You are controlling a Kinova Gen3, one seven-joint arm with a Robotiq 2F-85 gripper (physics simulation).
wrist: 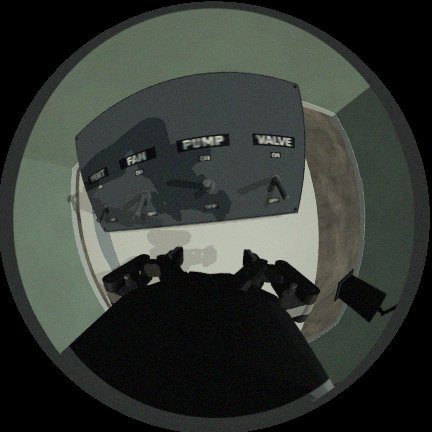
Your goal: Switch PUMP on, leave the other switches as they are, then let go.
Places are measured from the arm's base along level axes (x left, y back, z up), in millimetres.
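Where they show: gripper, between the fingertips: (212, 255).
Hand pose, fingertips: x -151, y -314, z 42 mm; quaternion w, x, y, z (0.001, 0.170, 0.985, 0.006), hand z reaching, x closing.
Note:
Things, the pixels of their top centre, and the offset from my fingertips. "pt": a spot on its surface instead. Level surfaces: height alone.
- PUMP lever, a spot on its surface: (207, 185) pt dx -20, dy -86, dz -12 mm
- VALVE lever, a spot on its surface: (278, 186) pt dx -130, dy -58, dz -40 mm
- FAN lever, a spot on its surface: (142, 203) pt dx +95, dy -102, dz -40 mm
- VENT lever, a spot on its surface: (103, 212) pt dx +211, dy -126, dz -43 mm
- pale table top, height of its surface: dz -155 mm
The dark switch panel (235, 105) stands across the upper middle of the view. The PUMP lever (207, 185) sits between its ON and OFF marks; it is seen almost end-on, pointing out toward the camera. The VALVE lever (278, 186), the FAN lever (142, 203) and the VENT lever (104, 213) slant downward toward their lower marks. My gripper (212, 255) is open and empty, its fingers spread wide below the panel in the view, apart from all the levers.
A pale table top (260, 232) lies beneath the panel. A brown floor strip (337, 200) shows at the right, with a black box-like device (361, 296) at the lower right. Green walls (215, 40) surround the scene. Shadows fall over the panel's left part.

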